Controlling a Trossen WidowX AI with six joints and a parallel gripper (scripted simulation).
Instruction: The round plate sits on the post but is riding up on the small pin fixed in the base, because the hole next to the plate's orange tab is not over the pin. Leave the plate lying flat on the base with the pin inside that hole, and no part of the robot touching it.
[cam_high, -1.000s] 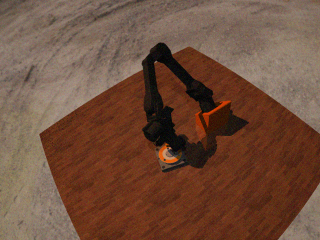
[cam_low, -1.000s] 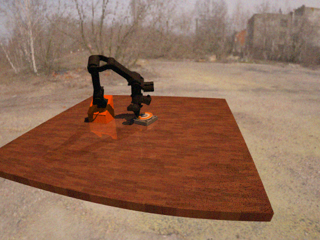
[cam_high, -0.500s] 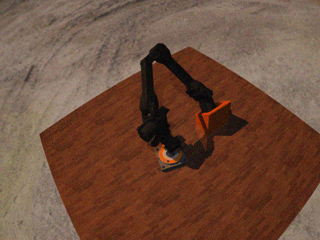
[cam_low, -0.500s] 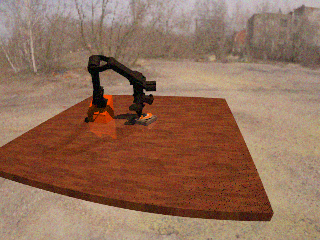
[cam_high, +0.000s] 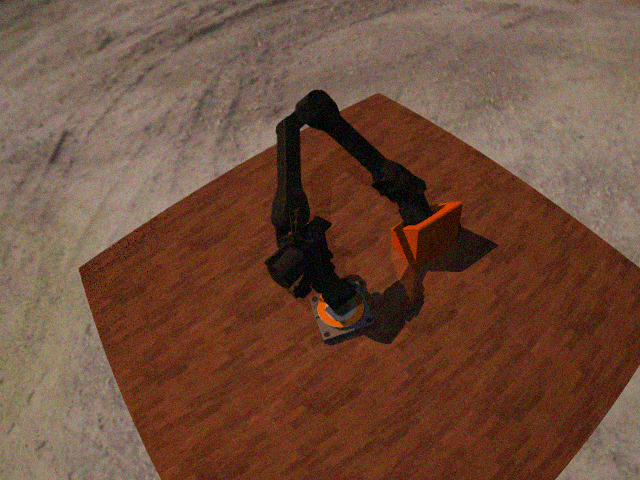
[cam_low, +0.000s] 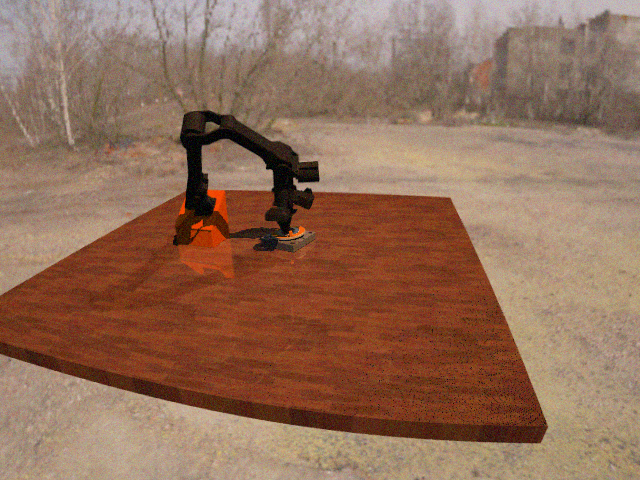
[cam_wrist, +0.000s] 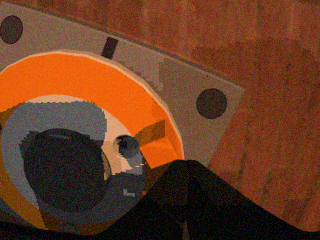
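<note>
The round plate is 3 cm to the left of my gripper tip and 1 cm below it. The rest, counted from my gripper tip: square grey base: 1 cm behind, 5 cm to the left, 2 cm below.
</note>
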